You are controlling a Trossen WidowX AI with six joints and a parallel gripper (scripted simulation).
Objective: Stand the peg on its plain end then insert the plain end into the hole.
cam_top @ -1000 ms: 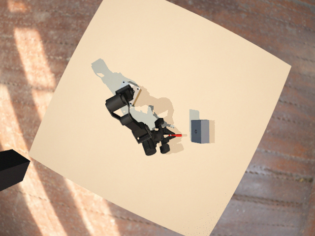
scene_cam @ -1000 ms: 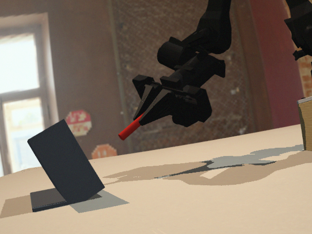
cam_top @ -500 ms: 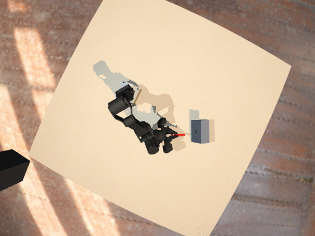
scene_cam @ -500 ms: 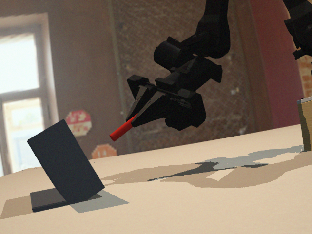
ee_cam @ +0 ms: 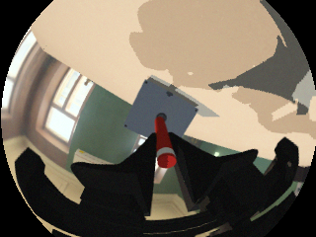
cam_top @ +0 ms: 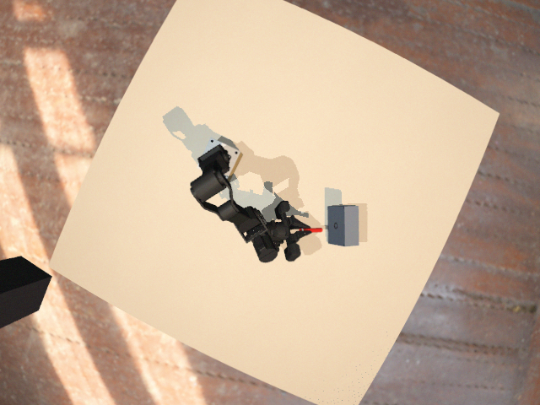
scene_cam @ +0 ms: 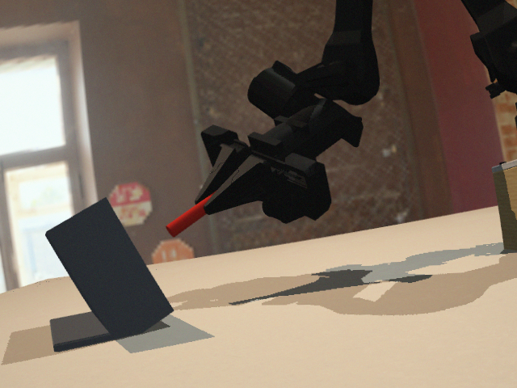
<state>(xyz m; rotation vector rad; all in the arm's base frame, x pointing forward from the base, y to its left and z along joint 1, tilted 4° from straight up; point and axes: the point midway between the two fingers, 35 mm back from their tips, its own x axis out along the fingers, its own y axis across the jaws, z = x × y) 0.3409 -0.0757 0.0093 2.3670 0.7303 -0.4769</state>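
Now: gripper tip 90 mm short of the dark sloped panel, 60 mm to the right of it and 40 mm above it. Round my gripper tip: red peg: 10 mm behind, 10 mm to the right, 10 mm above.
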